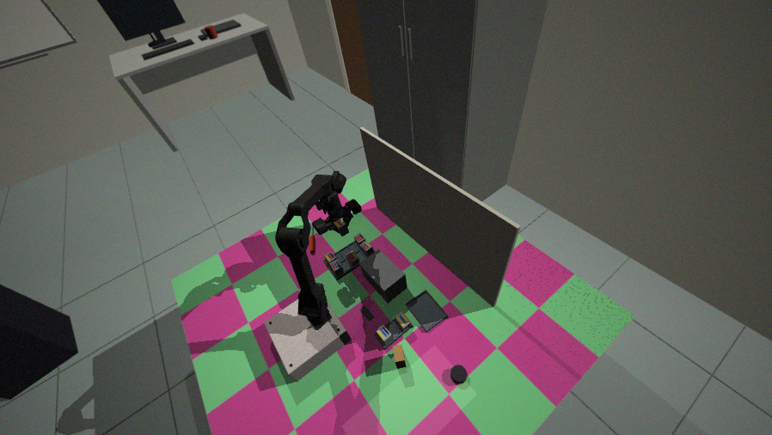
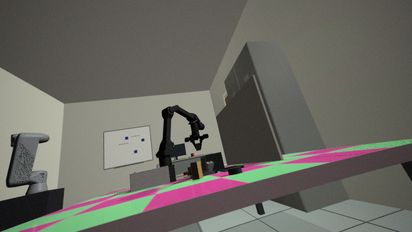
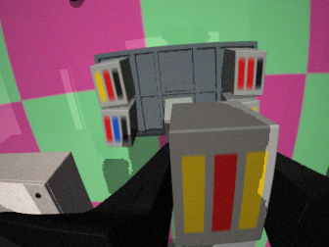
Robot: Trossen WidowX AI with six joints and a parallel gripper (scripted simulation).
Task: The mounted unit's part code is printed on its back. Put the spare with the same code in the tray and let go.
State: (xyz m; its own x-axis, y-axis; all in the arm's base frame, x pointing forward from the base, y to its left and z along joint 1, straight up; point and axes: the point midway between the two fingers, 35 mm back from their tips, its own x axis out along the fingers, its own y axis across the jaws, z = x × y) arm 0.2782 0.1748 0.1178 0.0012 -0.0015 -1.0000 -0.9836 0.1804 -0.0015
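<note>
My gripper tip is now 20 mm short of the dark flat tray, 410 mm to the left of it and 170 mm above it. Round my gripper tip: grey mounted unit 200 mm to the right, 120 mm below; rack 20 mm behind, 10 mm to the right, 160 mm below; grey spare 30 mm above.
</note>
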